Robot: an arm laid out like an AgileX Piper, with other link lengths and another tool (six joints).
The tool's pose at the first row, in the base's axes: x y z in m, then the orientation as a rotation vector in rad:
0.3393 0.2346 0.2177 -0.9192 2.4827 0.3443
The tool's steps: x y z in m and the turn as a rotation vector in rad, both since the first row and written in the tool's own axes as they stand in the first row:
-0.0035 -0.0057 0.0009 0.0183 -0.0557 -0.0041
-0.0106 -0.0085 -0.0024 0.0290 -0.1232 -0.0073
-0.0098 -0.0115 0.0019 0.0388 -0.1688 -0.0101
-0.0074 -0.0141 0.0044 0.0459 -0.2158 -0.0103
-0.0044 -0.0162 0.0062 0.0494 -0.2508 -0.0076
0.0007 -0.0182 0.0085 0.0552 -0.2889 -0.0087
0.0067 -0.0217 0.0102 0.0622 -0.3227 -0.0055
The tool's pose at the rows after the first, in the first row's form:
0.3457 0.2326 0.2183 -0.8952 2.4290 0.3407
0.3512 0.2331 0.2245 -0.8686 2.3655 0.3508
0.3541 0.2321 0.2202 -0.8505 2.3220 0.3540
0.3551 0.2298 0.2167 -0.8298 2.2788 0.3615
0.3551 0.2273 0.2135 -0.8120 2.2480 0.3700
0.3538 0.2239 0.2088 -0.7965 2.2124 0.3753
0.3527 0.2187 0.2040 -0.7773 2.1827 0.3789

